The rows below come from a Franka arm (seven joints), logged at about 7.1 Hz.
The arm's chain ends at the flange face. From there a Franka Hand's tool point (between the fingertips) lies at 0.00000 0.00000 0.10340 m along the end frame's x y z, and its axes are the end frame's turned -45 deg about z.
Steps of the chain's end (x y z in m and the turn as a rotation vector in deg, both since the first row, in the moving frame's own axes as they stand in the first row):
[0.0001 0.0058 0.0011 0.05 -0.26 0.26]
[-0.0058 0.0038 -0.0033 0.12 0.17 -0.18]
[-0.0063 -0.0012 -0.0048 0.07 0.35 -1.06]
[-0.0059 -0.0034 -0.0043 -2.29 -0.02 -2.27]
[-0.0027 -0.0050 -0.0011 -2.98 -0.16 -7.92]
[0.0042 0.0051 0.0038 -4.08 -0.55 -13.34]
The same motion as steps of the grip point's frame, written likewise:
[-0.0043 0.0038 0.0011 0.22 -0.15 0.26]
[-0.0064 -0.0014 -0.0033 -0.04 0.21 -0.18]
[-0.0031 -0.0050 -0.0048 -0.20 0.30 -1.06]
[-0.0047 -0.0036 -0.0044 -1.61 -1.63 -2.27]
[-0.0021 -0.0016 -0.0012 -1.99 -2.22 -7.92]
[-0.0060 0.0117 0.0035 -2.50 -3.27 -13.34]

